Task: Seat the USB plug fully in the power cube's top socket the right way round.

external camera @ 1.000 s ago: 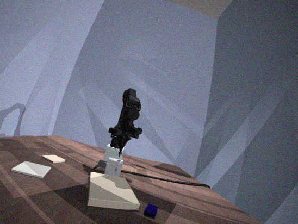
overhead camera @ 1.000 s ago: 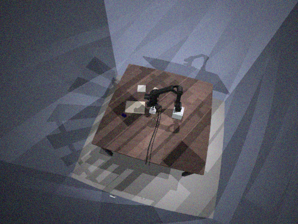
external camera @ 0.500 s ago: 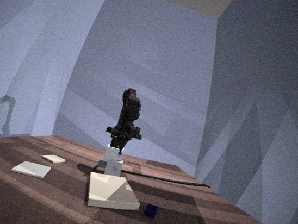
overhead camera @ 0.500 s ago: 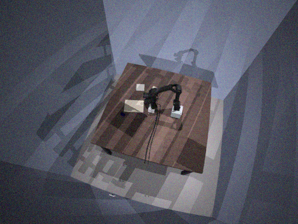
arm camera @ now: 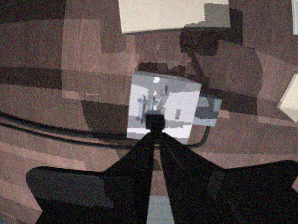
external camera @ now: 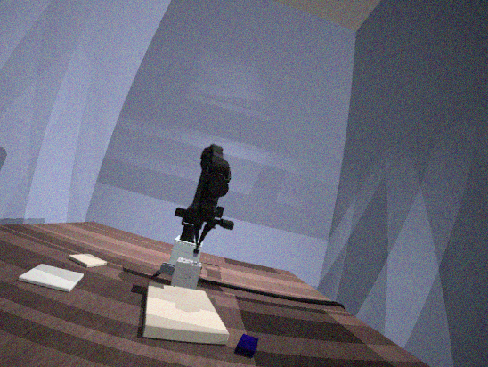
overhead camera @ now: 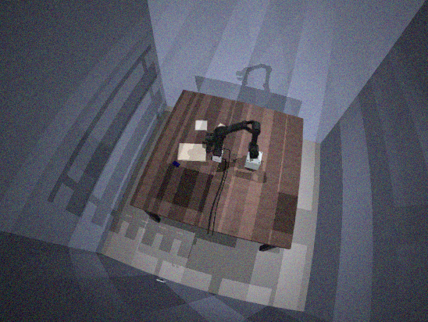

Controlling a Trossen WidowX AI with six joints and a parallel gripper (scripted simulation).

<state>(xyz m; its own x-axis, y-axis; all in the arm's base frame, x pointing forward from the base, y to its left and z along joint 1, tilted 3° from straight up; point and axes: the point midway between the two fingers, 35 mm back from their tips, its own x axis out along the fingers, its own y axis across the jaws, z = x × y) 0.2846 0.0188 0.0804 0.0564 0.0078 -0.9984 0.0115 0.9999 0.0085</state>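
My gripper tip is 20 mm above the dark USB plug. From my gripper tip the other things lie so: small blue block: 340 mm ahead, 130 mm below, 100 mm to the left; then cream wedge block: 220 mm ahead, 120 mm below, 30 mm to the right.
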